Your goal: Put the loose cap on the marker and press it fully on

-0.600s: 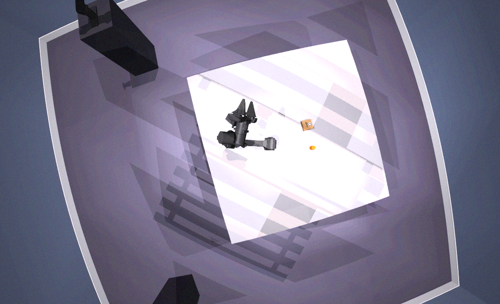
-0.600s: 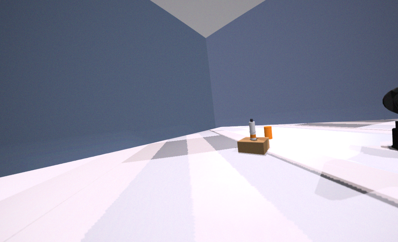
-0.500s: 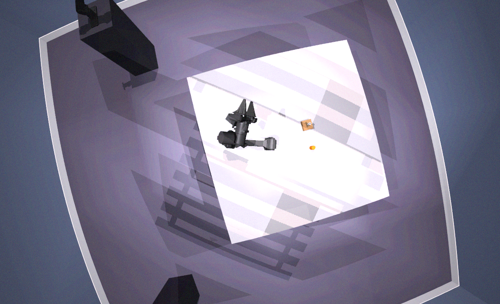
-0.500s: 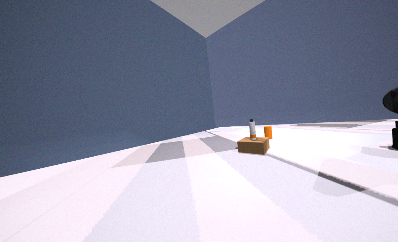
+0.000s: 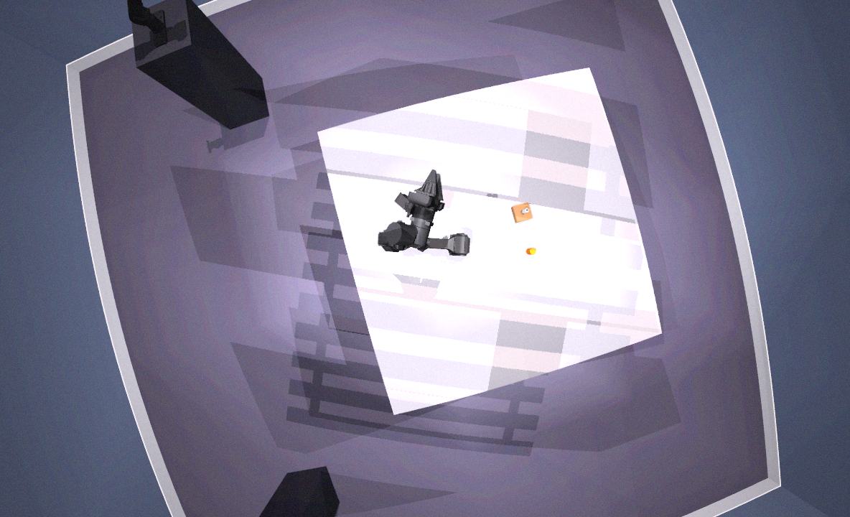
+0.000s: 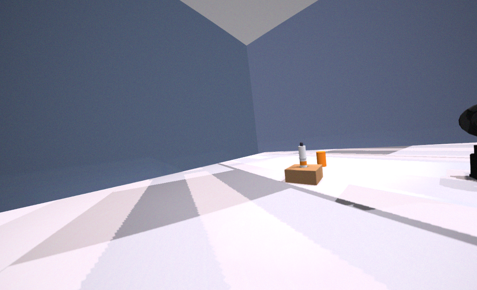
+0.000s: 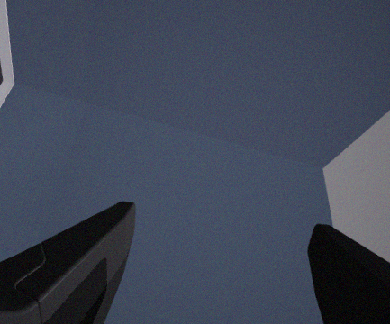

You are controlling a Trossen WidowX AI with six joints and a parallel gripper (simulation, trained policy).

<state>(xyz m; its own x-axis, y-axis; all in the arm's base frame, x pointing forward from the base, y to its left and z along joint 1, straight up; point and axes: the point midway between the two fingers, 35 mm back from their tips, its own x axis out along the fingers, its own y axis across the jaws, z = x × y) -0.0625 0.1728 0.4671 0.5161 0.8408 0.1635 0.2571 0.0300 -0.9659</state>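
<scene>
Now: gripper tip 45 cm above the orange cap, 35 cm short of it and 31 cm to the left of it. From my gripper tip the other things lie so: tan holder block 46 cm below, 36 cm ahead, 14 cm to the right.
</scene>
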